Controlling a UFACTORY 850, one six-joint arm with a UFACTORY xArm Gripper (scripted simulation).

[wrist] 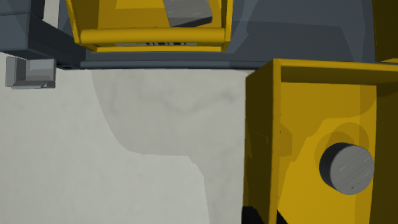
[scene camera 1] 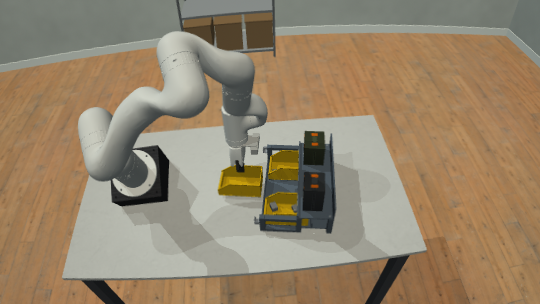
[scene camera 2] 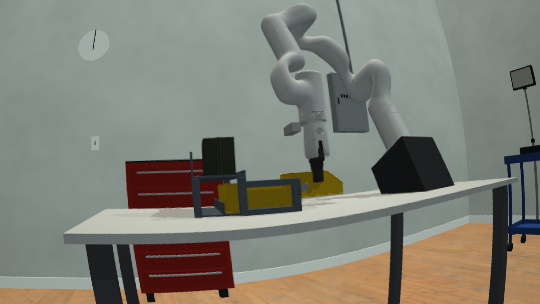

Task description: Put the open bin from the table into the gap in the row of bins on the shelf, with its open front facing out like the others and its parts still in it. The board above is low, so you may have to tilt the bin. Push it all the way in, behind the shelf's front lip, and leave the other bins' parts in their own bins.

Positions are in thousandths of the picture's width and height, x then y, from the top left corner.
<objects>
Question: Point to a dark grey shelf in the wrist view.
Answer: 642,176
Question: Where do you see a dark grey shelf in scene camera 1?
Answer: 505,613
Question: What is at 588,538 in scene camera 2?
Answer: My gripper.
</objects>
